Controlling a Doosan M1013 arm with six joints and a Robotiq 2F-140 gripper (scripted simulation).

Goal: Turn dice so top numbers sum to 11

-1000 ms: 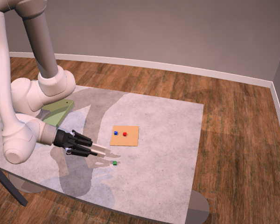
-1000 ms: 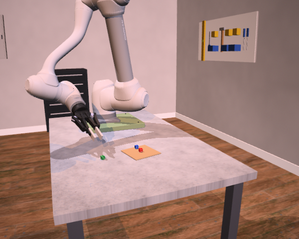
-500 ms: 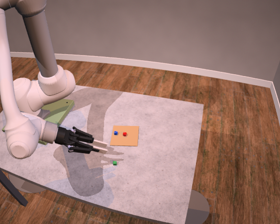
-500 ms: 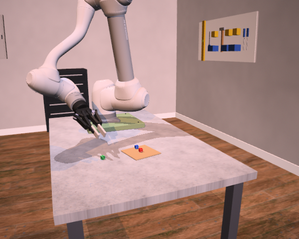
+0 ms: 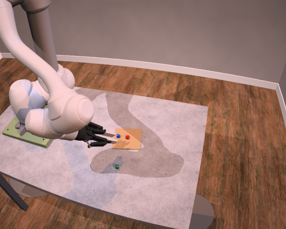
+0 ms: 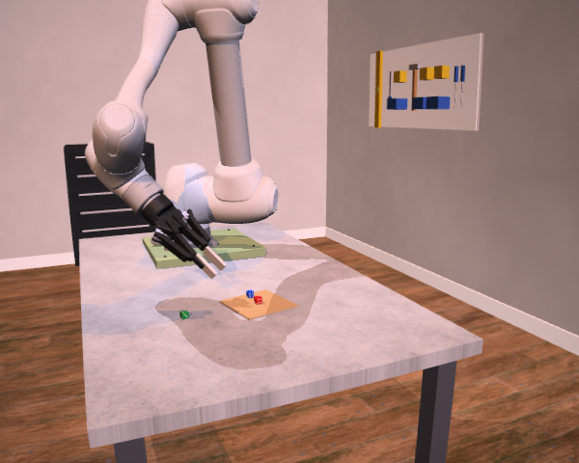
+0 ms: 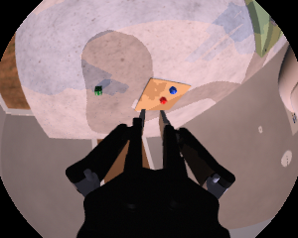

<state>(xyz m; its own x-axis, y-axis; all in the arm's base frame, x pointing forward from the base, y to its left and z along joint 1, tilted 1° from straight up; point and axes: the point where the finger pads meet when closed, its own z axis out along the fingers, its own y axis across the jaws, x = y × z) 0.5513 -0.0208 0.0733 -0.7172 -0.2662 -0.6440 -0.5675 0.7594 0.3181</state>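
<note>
The green die is 6 cm ahead of my hand, 8 cm to the right of it and 10 cm below it. From my hand the other things lie so: red die: 3 cm ahead, 11 cm to the left, 10 cm below; then orange mat: 3 cm ahead, 11 cm to the left, 11 cm below; then blue die: 1 cm behind, 10 cm to the left, 10 cm below.
</note>
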